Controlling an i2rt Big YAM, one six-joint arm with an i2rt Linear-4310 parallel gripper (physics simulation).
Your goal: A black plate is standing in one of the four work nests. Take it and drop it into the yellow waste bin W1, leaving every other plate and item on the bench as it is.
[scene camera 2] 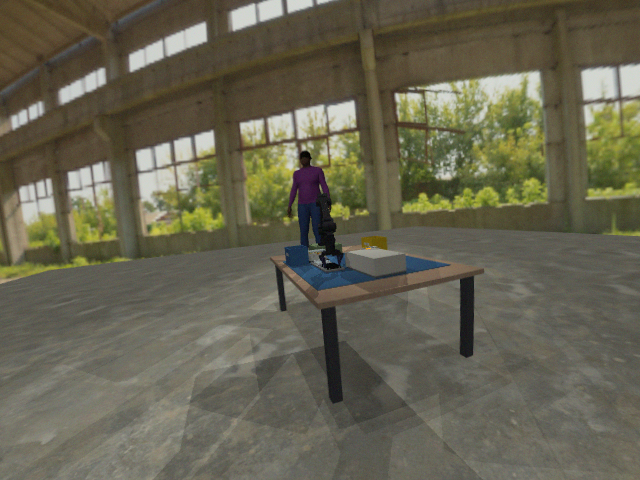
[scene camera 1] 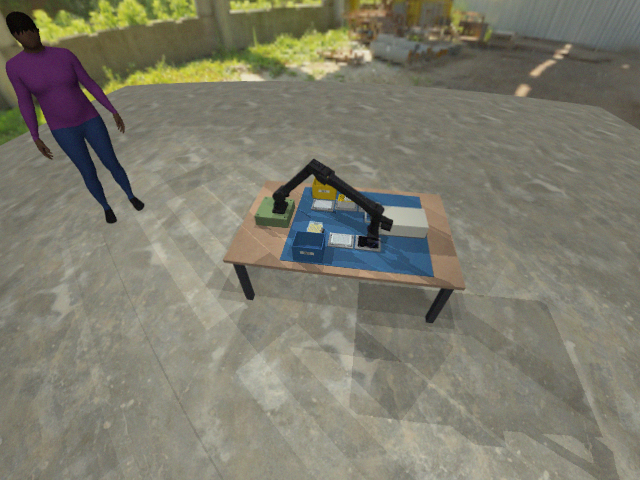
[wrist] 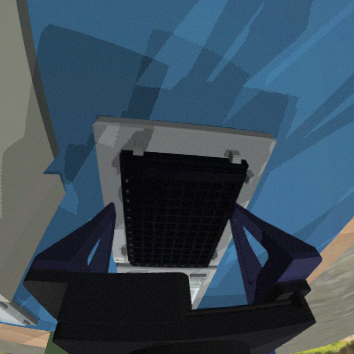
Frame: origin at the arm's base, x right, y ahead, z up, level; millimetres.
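Seen in the pictures: gripper, fingertip midpoint: (scene camera 2: 332, 266) (scene camera 1: 370, 242) (wrist: 173, 207); arm's base at its link origin: (scene camera 1: 280, 208).
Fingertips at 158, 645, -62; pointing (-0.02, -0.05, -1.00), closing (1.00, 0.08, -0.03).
Offsets run from my fingertips to a thing's middle, as dx, dy, dz. "spot": to the spot under its first point.
The black plate @(+3, -15, +4) (scene camera 1: 368, 241) (wrist: 180, 215) sits in a grey work nest @(+4, -15, -4) (wrist: 185, 134) on the blue mat, between the nest's corner tabs. My gripper (wrist: 173, 207) is open, with one finger on each long side of the plate and nothing held. In scene camera 2 my gripper (scene camera 2: 330, 264) is low over the nest, and the plate there is mostly hidden by the fingers. The yellow bin @(-486, -387, +45) (scene camera 1: 324, 190) (scene camera 2: 374, 242) stands at the back of the table, near the arm's base.
A large pale box @(-198, +189, +38) (scene camera 1: 405, 222) (scene camera 2: 376, 261) (wrist: 20, 165) stands close beside the gripper. A nest with a white plate @(spot: +20, -186, +11) (scene camera 1: 341, 239) adjoins the black plate's nest. A blue bin @(+151, -368, +45) (scene camera 1: 308, 246) (scene camera 2: 296, 255) stands beyond it. More nests lie near the yellow bin, one with a white plate @(-333, -374, +1) (scene camera 1: 323, 205).
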